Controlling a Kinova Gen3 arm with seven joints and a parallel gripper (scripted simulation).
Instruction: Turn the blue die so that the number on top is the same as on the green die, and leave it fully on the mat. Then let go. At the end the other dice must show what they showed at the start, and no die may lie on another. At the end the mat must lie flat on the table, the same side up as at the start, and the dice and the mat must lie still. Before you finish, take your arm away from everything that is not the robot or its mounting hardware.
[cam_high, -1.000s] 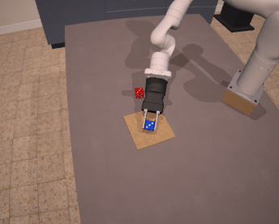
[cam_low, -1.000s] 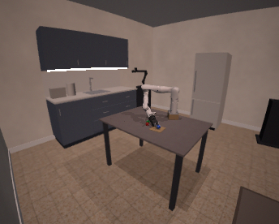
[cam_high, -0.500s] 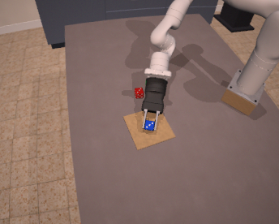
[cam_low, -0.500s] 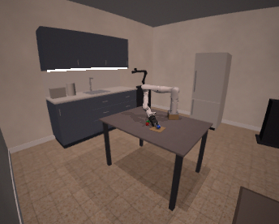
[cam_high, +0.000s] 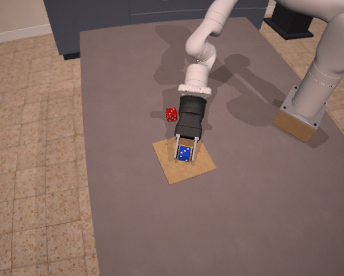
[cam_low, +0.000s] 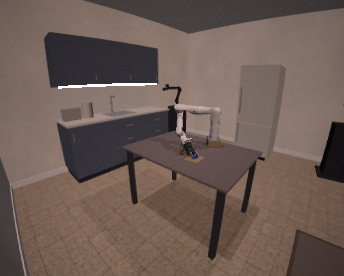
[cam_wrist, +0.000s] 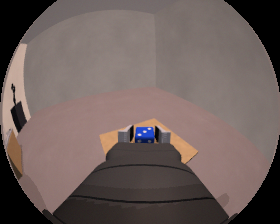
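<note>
The blue die is 10 mm below my hand. Round my hand: red die 150 mm to the right, 20 mm behind, 10 mm below; then tan mat 30 mm below, 10 mm to the right; then green die 190 mm to the right, 80 mm behind, 10 mm below.
</note>
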